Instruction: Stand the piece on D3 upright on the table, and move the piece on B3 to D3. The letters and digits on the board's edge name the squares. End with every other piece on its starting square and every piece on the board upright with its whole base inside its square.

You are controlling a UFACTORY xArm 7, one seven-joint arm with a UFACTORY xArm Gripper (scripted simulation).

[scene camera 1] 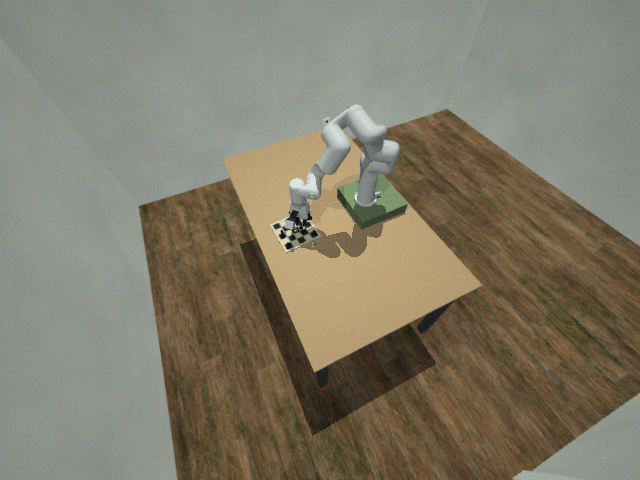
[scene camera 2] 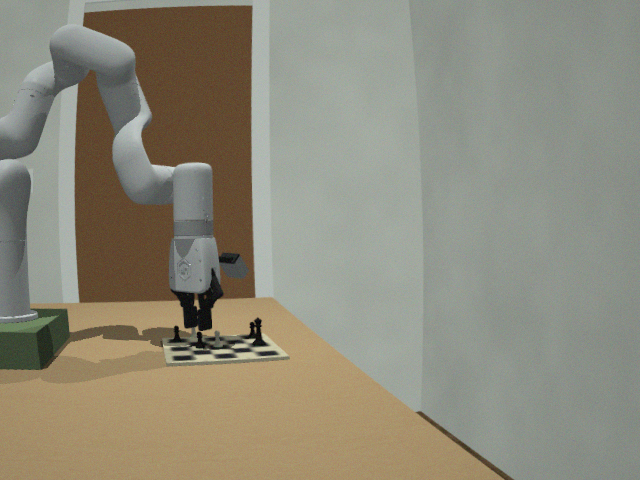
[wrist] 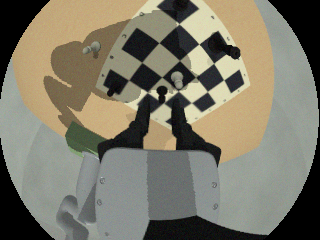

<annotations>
A small chessboard shows in scene camera 1, in scene camera 2 (236, 348) and in the wrist view. One and the same spot on the small chessboard: (wrist: 150, 48) is (scene camera 1: 299, 238).
</annotations>
